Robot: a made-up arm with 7 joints.
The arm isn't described. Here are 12 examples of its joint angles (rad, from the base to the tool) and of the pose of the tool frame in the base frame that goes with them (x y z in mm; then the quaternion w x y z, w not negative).
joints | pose
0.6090 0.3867 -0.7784 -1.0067 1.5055 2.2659 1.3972 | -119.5 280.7 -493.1 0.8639 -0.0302 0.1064 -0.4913
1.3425 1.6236 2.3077 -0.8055 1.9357 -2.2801 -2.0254 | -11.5 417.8 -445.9 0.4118 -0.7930 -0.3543 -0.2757
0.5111 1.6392 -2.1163 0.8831 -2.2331 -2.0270 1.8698 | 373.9 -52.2 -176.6 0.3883 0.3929 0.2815 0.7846
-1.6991 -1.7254 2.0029 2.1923 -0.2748 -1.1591 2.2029 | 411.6 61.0 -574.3 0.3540 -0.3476 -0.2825 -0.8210
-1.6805 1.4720 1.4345 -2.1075 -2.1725 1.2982 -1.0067 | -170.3 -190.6 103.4 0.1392 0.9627 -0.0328 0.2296
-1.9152 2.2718 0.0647 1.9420 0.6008 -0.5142 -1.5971 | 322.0 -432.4 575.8 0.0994 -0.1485 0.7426 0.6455
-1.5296 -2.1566 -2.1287 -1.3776 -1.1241 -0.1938 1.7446 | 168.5 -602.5 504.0 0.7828 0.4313 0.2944 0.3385
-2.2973 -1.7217 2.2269 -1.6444 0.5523 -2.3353 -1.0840 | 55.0 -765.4 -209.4 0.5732 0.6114 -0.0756 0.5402
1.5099 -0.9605 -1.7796 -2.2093 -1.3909 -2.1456 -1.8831 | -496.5 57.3 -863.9 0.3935 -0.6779 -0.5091 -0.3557
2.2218 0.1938 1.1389 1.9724 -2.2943 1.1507 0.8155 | 556.9 -41.7 -154.1 0.4249 0.8800 0.1114 -0.1807
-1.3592 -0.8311 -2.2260 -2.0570 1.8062 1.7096 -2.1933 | -14.8 -473.6 -219.8 0.6844 0.3192 0.3989 -0.5202
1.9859 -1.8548 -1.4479 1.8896 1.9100 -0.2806 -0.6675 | 232.9 -155.2 -306.5 0.6607 -0.0316 0.0216 0.7497
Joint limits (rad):
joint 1: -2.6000..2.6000
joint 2: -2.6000..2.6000
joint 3: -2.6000..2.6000
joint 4: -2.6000..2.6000
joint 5: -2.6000..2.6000
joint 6: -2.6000..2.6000
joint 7: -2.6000..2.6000
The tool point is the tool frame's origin. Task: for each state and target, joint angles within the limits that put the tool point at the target. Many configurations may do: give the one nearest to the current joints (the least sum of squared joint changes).
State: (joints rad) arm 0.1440 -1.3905 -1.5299 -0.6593 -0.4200 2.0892 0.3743
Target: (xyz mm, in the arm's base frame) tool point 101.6 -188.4 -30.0
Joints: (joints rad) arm -0.1486 -1.3043 -1.1952 -0.6717 -0.7274 2.2878 0.2930
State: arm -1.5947 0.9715 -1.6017 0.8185 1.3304 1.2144 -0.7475
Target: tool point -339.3 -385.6 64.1
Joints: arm -1.9348 0.8370 -1.3119 1.0306 1.4566 1.8360 -0.8694
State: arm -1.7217 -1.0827 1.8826 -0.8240 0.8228 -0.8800 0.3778
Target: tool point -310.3 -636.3 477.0
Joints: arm -1.8500 -1.3176 1.9360 -1.3744 0.8259 -0.9152 0.2840
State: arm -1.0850 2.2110 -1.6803 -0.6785 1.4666 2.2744 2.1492
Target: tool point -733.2 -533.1 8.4
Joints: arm -1.5766 2.0658 -1.7199 -0.8175 1.4433 2.5764 2.2248
